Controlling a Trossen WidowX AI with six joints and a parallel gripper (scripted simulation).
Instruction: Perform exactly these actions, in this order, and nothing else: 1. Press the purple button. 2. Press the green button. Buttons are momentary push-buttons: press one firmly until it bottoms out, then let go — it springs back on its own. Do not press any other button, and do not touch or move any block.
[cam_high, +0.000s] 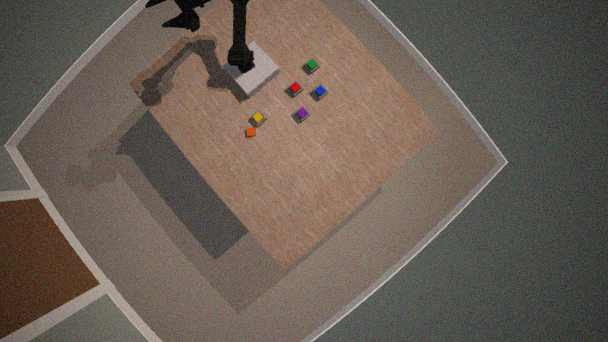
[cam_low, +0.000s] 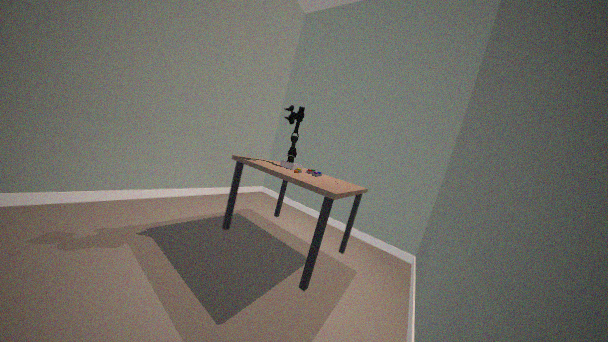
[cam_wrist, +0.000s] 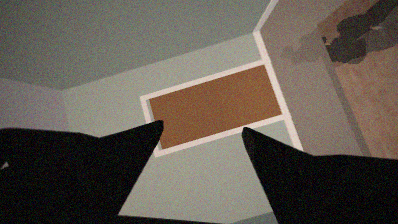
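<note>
The purple button lies 38 cm ahead of my gripper tip, 26 cm to the left of it and 50 cm below it. From my gripper tip the other things lie so: orange block (34 cm ahead, 4 cm to the left, 52 cm below); red button (28 cm ahead, 29 cm to the left, 50 cm below); yellow button (31 cm ahead, 9 cm to the left, 50 cm below).
</note>
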